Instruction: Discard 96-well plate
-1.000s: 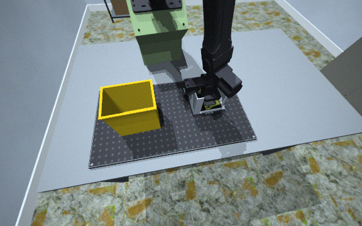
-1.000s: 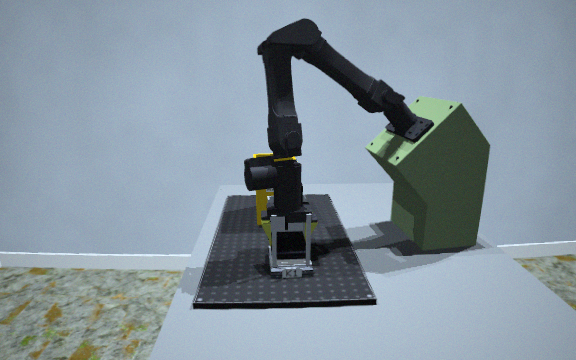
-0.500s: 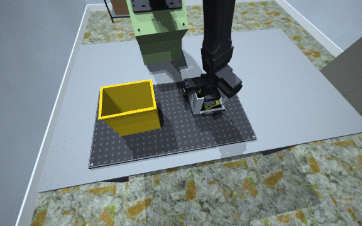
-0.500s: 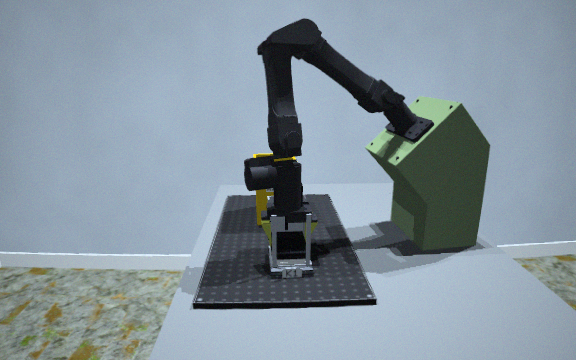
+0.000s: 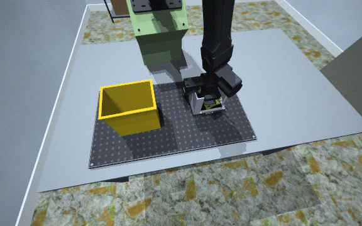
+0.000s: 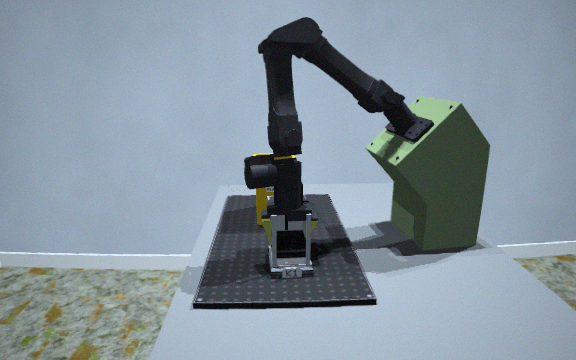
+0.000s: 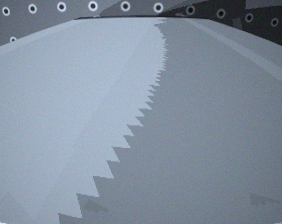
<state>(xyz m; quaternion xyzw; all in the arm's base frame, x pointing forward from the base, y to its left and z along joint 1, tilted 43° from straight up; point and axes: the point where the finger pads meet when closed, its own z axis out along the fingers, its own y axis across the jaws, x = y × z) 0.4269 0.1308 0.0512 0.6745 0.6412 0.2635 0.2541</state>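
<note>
The white 96-well plate lies 20 mm below my hand. Also, from my hand: yellow plastics bin W1: 310 mm to the right, 40 mm above; then black 96-well plate: right at my hand.
</note>
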